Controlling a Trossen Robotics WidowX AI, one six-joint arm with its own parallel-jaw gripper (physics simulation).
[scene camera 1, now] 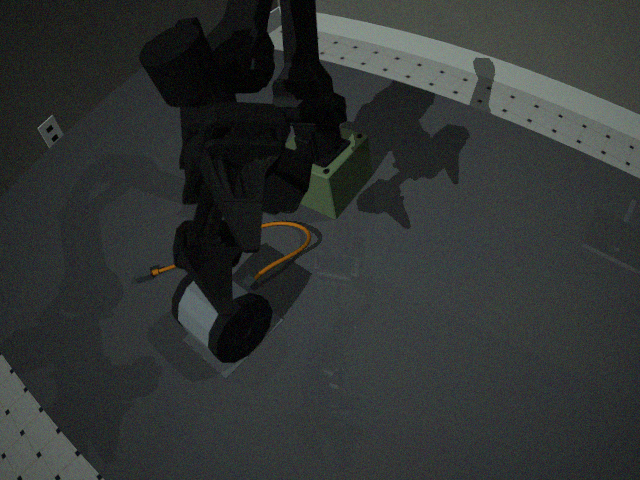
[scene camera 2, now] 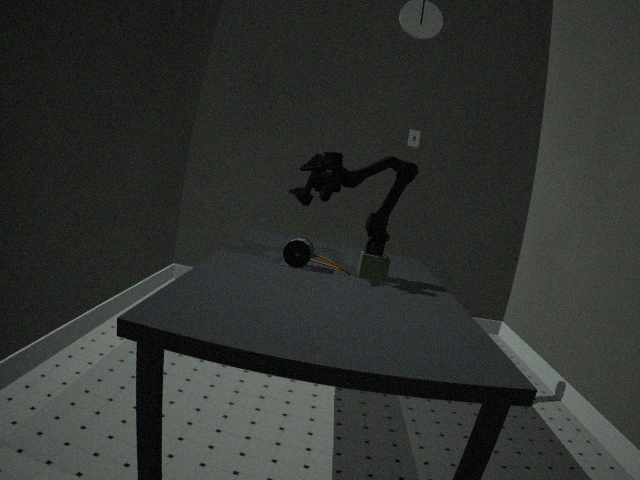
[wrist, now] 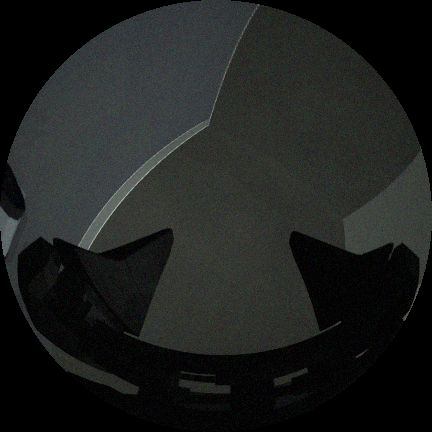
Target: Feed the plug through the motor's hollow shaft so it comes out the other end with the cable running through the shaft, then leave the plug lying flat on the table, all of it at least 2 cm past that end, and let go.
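Places are measured from the arm's base along level axes (x up, y left, z back), in centimetres.
Pixels of known places: gripper, between the fingertips: (scene camera 1: 237,286) (scene camera 2: 294,180) (wrist: 233,236); arm's base, origin of its link: (scene camera 1: 321,148) (scene camera 2: 374,254).
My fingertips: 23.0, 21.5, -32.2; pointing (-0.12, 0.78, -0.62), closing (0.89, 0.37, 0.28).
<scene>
For each thing: its middle in the pictures, then the offset to it from my fingertips, as dx, dy, dz. "*": a spot on its surface instead. Level surfaces: height alone.
- motor, middle of its body: (scene camera 1: 222,311) (scene camera 2: 299,252) -26.9, -17.1, +4.1
- orange plug, a spot on its surface: (scene camera 1: 154,271) * -30.9, -34.5, +3.3
- dark table, height of its surface: dx -32.0
The motor (scene camera 1: 196,316) (scene camera 2: 298,253) lies on its side, a pale drum with black ends; part of the motor (wrist: 7,232) shows at the left edge of the wrist view. The orange plug (scene camera 1: 154,271) is beyond it in scene camera 1, outside the shaft. Its orange cable (scene camera 1: 308,237) (scene camera 2: 333,264) bends in a loop behind the motor, partly hidden by the arm. The shaft's hole is too dark to make out. My gripper (scene camera 1: 236,279) (scene camera 2: 296,179) (wrist: 233,236) is open and empty, high above the table near the motor, and covers part of the motor in scene camera 1.
The arm stands on a green base block (scene camera 1: 333,193) (scene camera 2: 373,267) behind the cable loop. The dark table (scene camera 1: 439,335) (scene camera 2: 310,320) bears them all. The arm casts shadows on the table. Walls and a tiled floor surround it.
</scene>
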